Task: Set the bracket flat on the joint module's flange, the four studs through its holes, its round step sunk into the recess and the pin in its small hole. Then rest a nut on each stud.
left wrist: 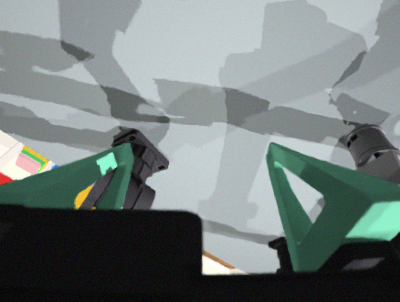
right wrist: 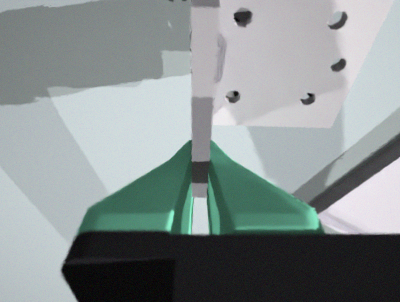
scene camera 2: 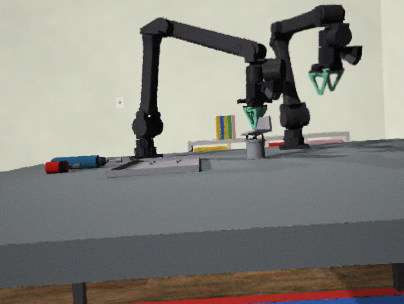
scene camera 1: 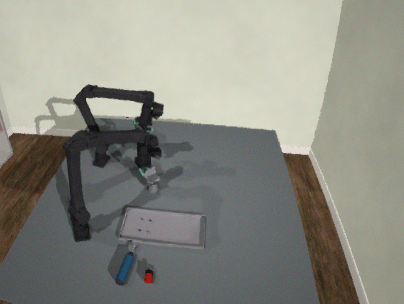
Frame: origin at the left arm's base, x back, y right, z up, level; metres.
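Seen in the pictures: left gripper, fingertip midpoint: point(left wrist: 199, 150) point(scene camera 2: 326, 92); right gripper, fingertip midpoint: point(right wrist: 200, 151) point(scene camera 1: 143, 175); left arm's base, link origin: point(left wrist: 142, 152) point(scene camera 2: 294, 148) point(scene camera 1: 101, 161); right arm's base, link origin: point(scene camera 1: 81, 232).
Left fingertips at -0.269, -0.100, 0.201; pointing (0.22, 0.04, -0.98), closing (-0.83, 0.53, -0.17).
Note:
Offsets run from my left fingertips to a thing's top centre, as dx, dy, dz. "spot": to the spot under its first point.
My right gripper point(scene camera 2: 254, 121) is shut on the upright wall of the grey L-shaped bracket point(scene camera 2: 261, 126). It holds the bracket over the grey cylindrical joint module {-0.160, +0.245, -0.126} point(scene camera 2: 255, 148). The bracket's flat plate hangs slightly tilted at the stud tops, with a gap to the flange. In the right wrist view the fingers point(right wrist: 200, 181) pinch the wall point(right wrist: 202, 97), and the plate {spot: -0.163, +0.239, -0.116} point(right wrist: 284, 58) shows several holes. I cannot tell whether the studs enter them. Several small nuts point(scene camera 1: 145, 225) lie in the tray. My left gripper point(scene camera 2: 326, 83) is open and empty, high above the table; it also shows in the left wrist view point(left wrist: 200, 149).
A shallow grey tray {-0.309, +0.513, -0.185} point(scene camera 1: 163, 227) lies in front of the module. A blue-handled screwdriver {spot: -0.230, +0.822, -0.161} point(scene camera 1: 125, 266) and a small red tool {-0.335, +0.806, -0.166} point(scene camera 1: 149, 276) lie near the table's front edge. Both arm bases stand at the left in scene camera 1.

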